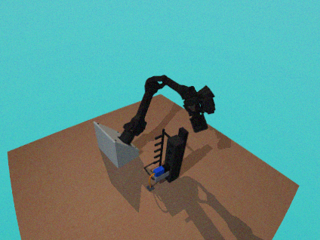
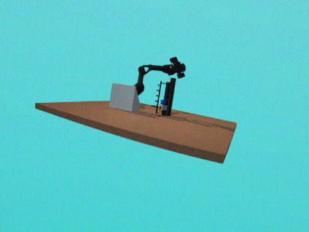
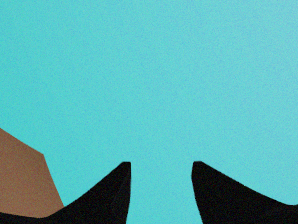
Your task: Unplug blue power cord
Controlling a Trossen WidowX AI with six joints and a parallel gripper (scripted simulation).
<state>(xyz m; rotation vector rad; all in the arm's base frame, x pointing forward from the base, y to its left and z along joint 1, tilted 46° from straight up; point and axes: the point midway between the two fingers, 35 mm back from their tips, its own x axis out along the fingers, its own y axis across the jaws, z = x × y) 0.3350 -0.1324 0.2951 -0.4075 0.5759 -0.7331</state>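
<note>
My gripper tip is now 31 cm above the blue plug, 7 cm to the left of it and 7 cm past it.
</note>
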